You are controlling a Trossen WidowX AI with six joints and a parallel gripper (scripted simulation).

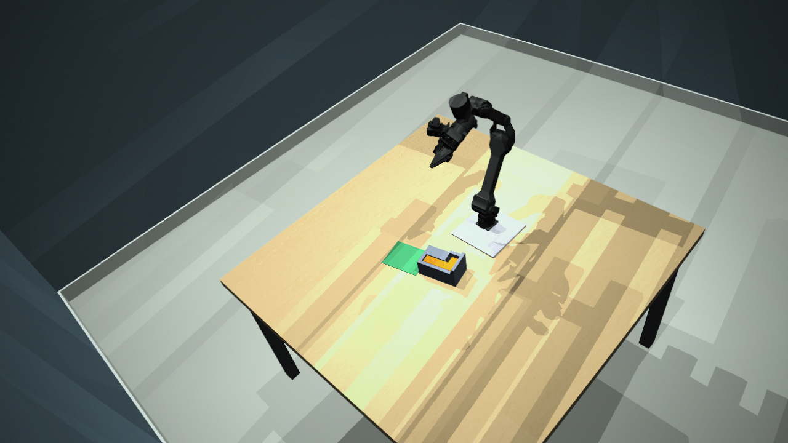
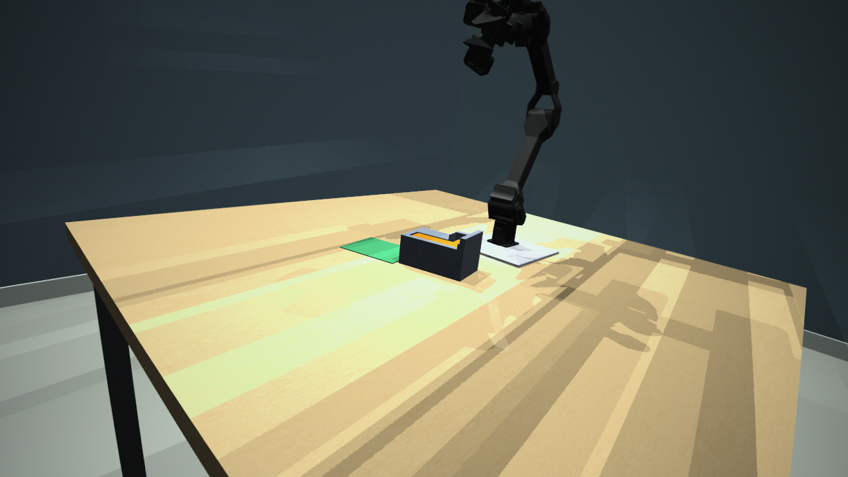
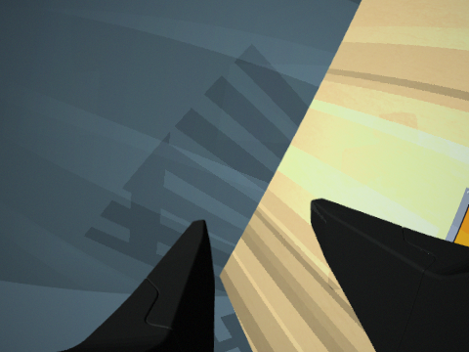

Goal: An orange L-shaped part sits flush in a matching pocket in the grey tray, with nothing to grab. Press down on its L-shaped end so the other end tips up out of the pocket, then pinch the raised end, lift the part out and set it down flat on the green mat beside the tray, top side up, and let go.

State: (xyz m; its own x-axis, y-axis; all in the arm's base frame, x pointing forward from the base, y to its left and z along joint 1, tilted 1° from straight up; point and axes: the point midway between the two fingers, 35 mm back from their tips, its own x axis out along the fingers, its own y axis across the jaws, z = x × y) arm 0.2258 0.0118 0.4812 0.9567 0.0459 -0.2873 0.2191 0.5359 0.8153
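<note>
The orange L-shaped part lies 2 cm ahead of my gripper tip, 3 cm to the left of it and 43 cm below it. From my gripper tip the other things lie so: green mat (6 cm ahead, 14 cm to the right, 49 cm below).
</note>
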